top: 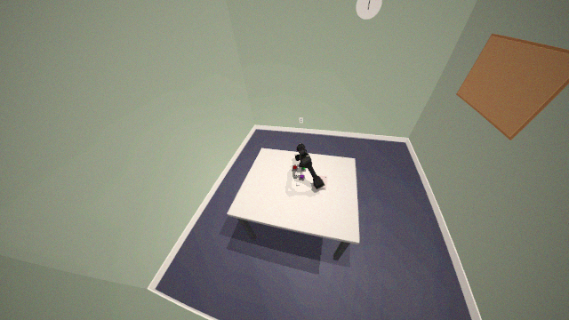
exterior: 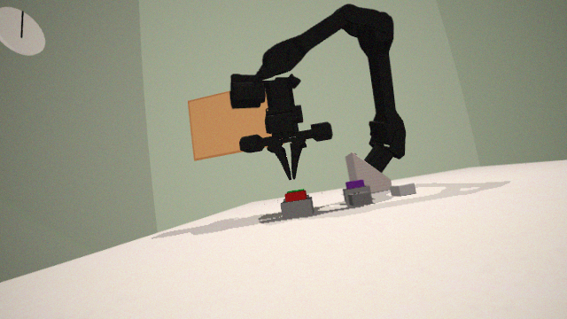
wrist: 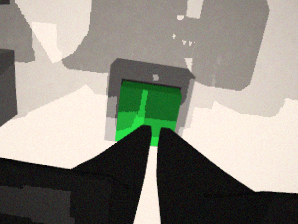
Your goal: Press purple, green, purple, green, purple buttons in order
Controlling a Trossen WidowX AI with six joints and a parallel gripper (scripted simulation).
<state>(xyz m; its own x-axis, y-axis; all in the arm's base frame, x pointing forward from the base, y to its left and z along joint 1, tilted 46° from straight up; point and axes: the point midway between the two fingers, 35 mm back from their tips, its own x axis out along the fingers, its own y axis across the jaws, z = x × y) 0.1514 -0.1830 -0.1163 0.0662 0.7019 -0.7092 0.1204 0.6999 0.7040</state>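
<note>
Now: gripper tip 3 cm above the green button. Also, from my gripper tip: purple button (1 cm ahead, 12 cm to the left, 3 cm below); then red button (9 cm ahead, 3 cm below).
</note>
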